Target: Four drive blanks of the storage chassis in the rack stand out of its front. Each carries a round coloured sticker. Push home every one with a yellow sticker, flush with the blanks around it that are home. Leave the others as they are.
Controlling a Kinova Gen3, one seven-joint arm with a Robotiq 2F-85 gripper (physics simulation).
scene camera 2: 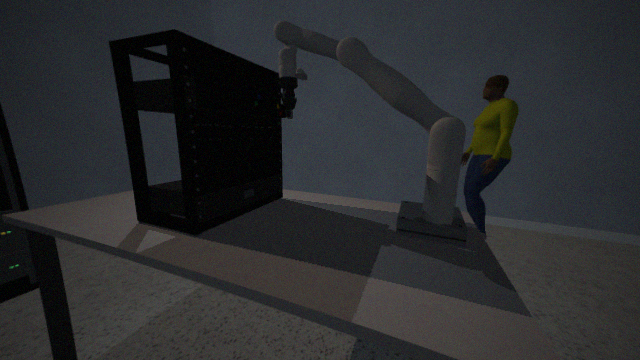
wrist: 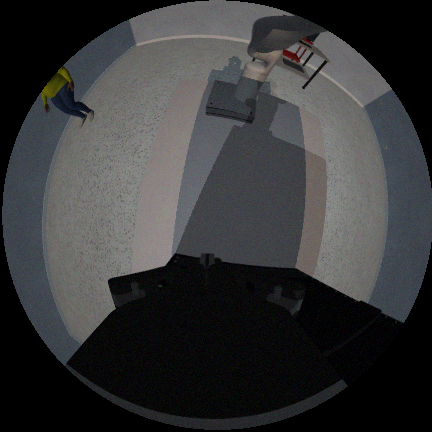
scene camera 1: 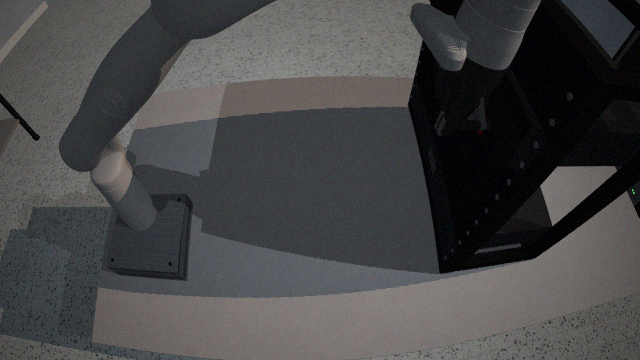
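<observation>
My gripper [scene camera 1: 440, 123] [scene camera 2: 288, 115] [wrist: 207, 261] is shut and empty, pointing down close in front of the dark rack [scene camera 1: 492, 210] [scene camera 2: 187, 150] [wrist: 345, 320]. The storage chassis [scene camera 2: 230, 95] is very dark, and its blank edges hardly show. In the second scene view a yellow sticker [scene camera 2: 278, 106] and a red sticker [scene camera 2: 280, 114] below it show at the gripper's left edge. A green sticker [scene camera 2: 257, 103] and a faint blue one [scene camera 2: 259, 95] are farther left. In the first scene view part of the red sticker [scene camera 1: 480, 133] shows; the gripper and arm hide the yellow one. How far the blanks stand out is unclear.
The arm's base [scene camera 1: 150, 245] [scene camera 2: 432, 220] [wrist: 230, 102] stands on the table [scene camera 1: 280, 320] [scene camera 2: 440, 295] [wrist: 155, 220], across from the rack front. A person in a yellow top [scene camera 2: 500, 122] [wrist: 60, 82] stands beyond the base. A side table [wrist: 320, 52] with red items stands behind the base.
</observation>
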